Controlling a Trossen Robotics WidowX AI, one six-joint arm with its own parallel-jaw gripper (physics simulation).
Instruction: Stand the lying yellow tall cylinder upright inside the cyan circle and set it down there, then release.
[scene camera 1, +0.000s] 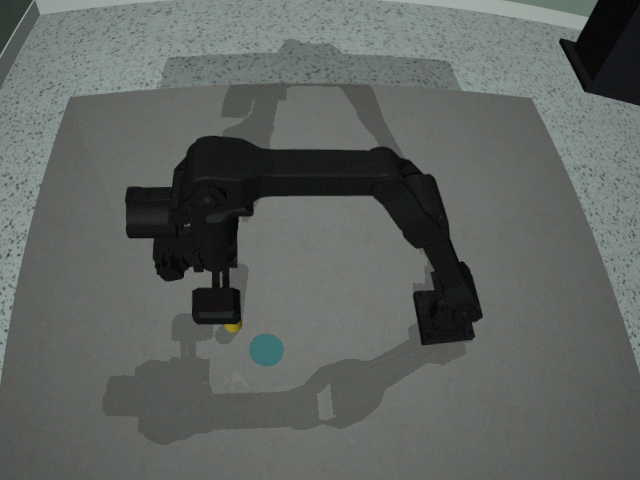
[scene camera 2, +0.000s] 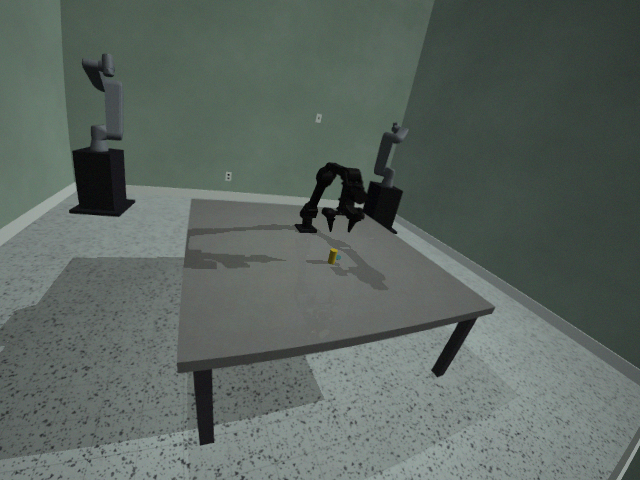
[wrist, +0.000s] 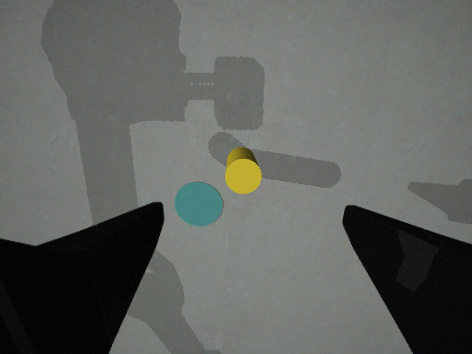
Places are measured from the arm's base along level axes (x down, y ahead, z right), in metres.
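Pixels of known places: gripper, fingertip midpoint: (scene camera 1: 219, 283) (scene camera 2: 339, 232) (wrist: 254, 213); arm's base at its link origin: (scene camera 1: 447, 317) (scene camera 2: 306, 226).
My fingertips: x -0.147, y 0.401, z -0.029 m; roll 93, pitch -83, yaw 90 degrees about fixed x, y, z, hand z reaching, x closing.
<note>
For each thing: its top centre in the pictures, then the offset to it from my fingertips. "*": a spot on its surface instead. Level surfaces: height alone.
- yellow tall cylinder at its top centre: (wrist: 243, 176) (scene camera 1: 230, 309) (scene camera 2: 334, 250) dx +0.096, dy -0.010, dz +0.000 m
- flat cyan circle at a spot on its surface: (wrist: 199, 204) (scene camera 1: 265, 349) (scene camera 2: 335, 256) * dx +0.161, dy -0.071, dz -0.043 m
- grey table at its surface level: dx +0.162 m
The yellow tall cylinder (scene camera 1: 233, 326) (scene camera 2: 332, 256) (wrist: 243, 175) stands upright on the table, beside the cyan circle and outside it. In scene camera 1 my gripper hides part of it. The flat cyan circle (scene camera 1: 266, 350) (scene camera 2: 338, 257) (wrist: 199, 204) lies to the lower right of the cylinder in scene camera 1 and to its lower left in the wrist view. My gripper (scene camera 2: 340, 230) (wrist: 254, 213) is wide open and empty. It points down and hangs well above the table and the cylinder. Its fingertips are hidden in scene camera 1.
The grey table (scene camera 1: 330, 248) (scene camera 2: 248, 304) carries the arm's base (scene camera 1: 444, 317) (scene camera 2: 306, 227), at the right in scene camera 1. Shadows of the arm fall across the table. Two other grey arms on black pedestals (scene camera 2: 99, 180) (scene camera 2: 383, 204) stand on the floor beyond the table.
</note>
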